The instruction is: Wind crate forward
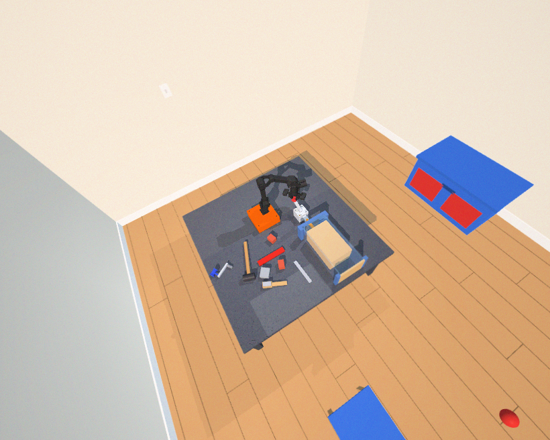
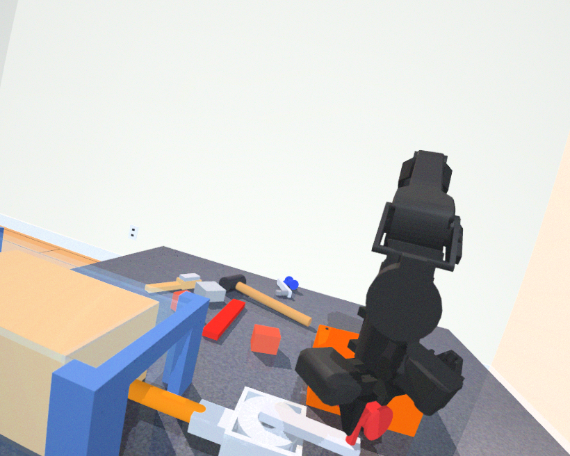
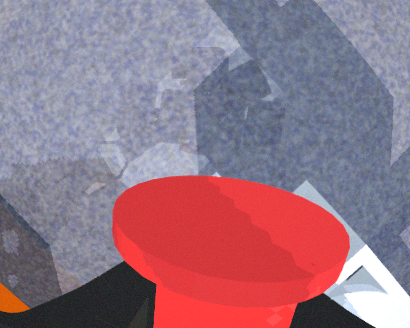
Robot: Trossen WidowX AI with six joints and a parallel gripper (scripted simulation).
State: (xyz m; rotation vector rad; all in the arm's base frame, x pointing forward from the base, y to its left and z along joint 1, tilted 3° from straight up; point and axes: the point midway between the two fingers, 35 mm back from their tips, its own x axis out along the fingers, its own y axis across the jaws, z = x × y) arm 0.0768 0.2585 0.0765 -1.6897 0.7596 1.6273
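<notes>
My gripper tip is now 4 cm short of the winch handle and 1 cm above it. Also, from my gripper tip: blue frame (26 cm ahead, 1 cm to the right, 1 cm below); then white winch (8 cm below, 8 cm ahead, 2 cm to the right); then red knob (2 cm above).
</notes>
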